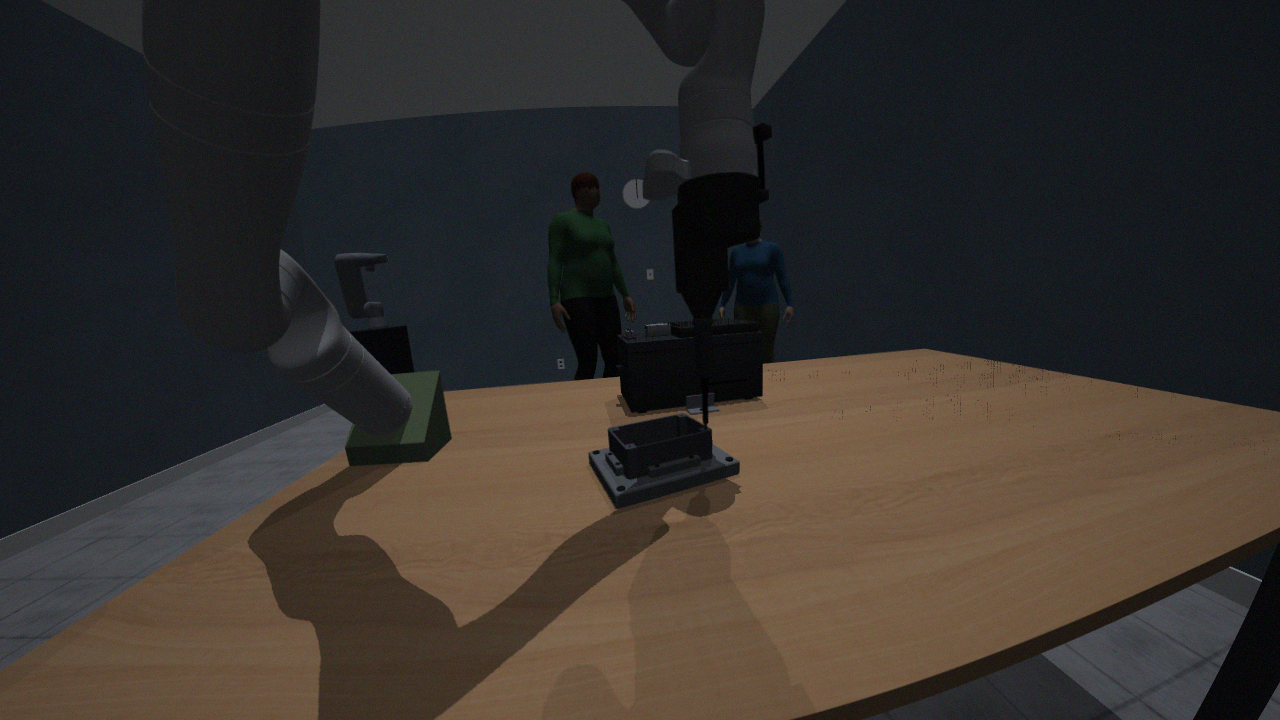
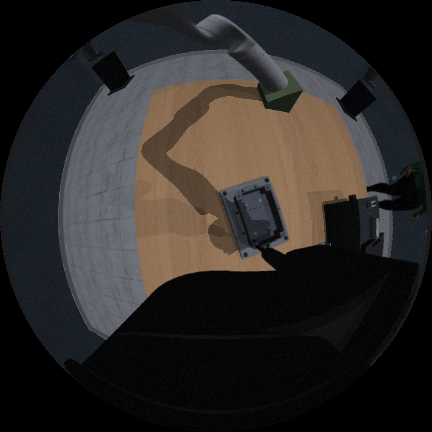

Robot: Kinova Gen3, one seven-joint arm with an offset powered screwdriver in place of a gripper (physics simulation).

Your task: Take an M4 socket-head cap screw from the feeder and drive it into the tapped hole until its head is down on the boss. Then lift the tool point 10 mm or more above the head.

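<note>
My gripper, a black powered screwdriver (image 1: 705, 421) (image 2: 257, 245), points straight down with its thin bit at one corner of the dark open-topped housing (image 1: 662, 453) (image 2: 276, 209). The tip appears at or just above that corner's rim; the exact gap cannot be told. The housing sits on a grey fixture plate (image 1: 628, 489) (image 2: 229, 200) with dark holes in its corners. A screw at the tip, the tapped hole under it and any screw head on the boss are too small, dark or hidden to make out.
A black box-shaped unit (image 1: 689, 365) (image 2: 341, 225) with small parts on top stands behind the housing. A small grey bracket (image 1: 702, 407) lies before it. The arm's green base block (image 1: 393, 449) (image 2: 286, 100) stands at the table's edge. Two people stand beyond the table.
</note>
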